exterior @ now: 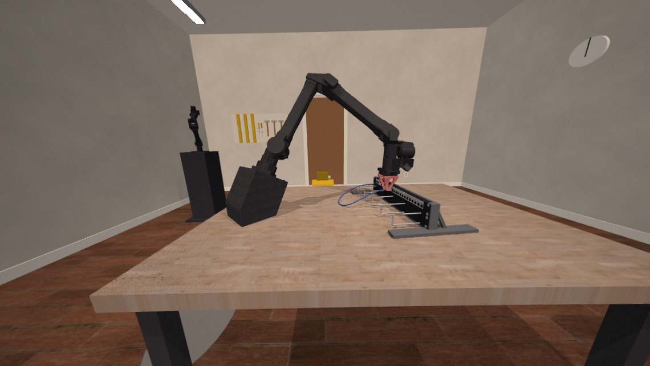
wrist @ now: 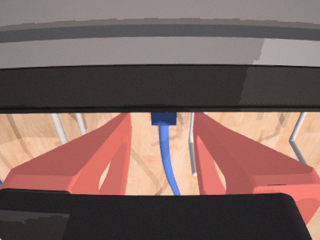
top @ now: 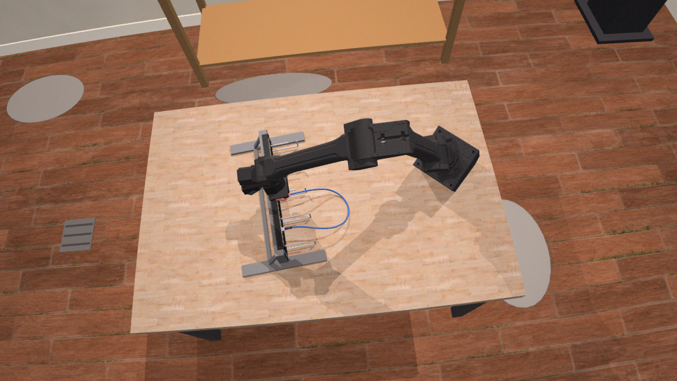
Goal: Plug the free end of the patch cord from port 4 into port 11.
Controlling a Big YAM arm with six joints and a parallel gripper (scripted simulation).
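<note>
My hand is 20 mm short of the white plug and 10 mm above it.
</note>
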